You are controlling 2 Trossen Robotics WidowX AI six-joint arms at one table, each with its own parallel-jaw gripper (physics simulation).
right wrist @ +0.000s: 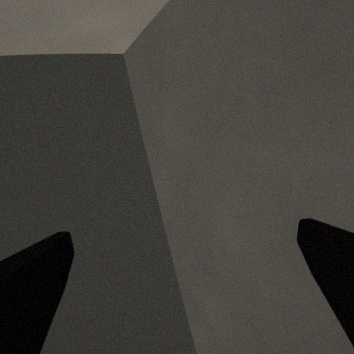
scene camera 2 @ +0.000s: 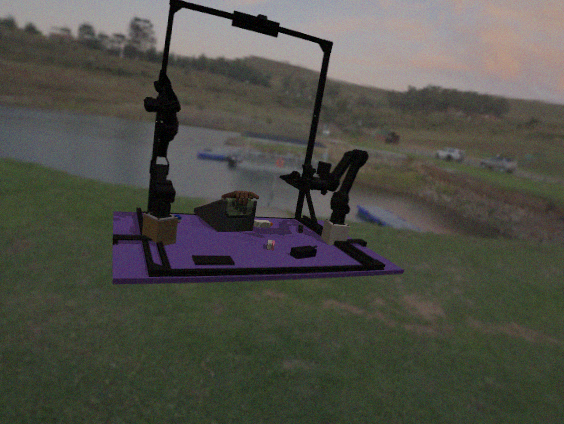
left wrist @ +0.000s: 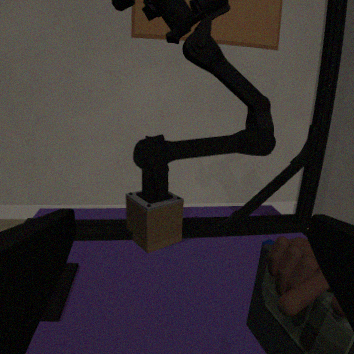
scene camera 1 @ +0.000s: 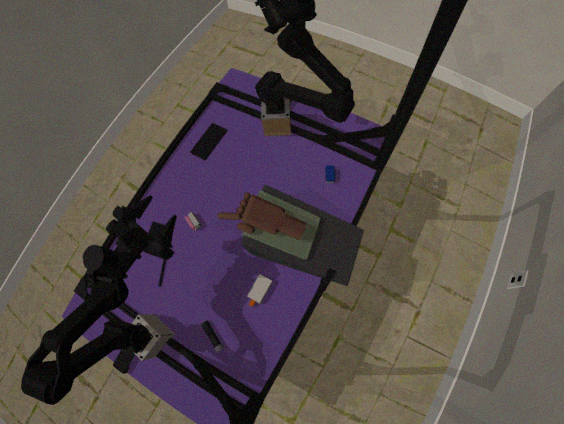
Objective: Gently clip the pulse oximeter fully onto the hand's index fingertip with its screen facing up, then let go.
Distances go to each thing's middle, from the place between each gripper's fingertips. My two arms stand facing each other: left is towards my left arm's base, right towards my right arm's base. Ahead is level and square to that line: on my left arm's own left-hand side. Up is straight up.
I see my right gripper 16 cm past the index finger (left wrist: pixel 295 299), 48 cm to the right of it and 45 cm above it.
Right now the index finger is 13 cm behind my left hand, 11 cm below it and 7 cm to the right of it.
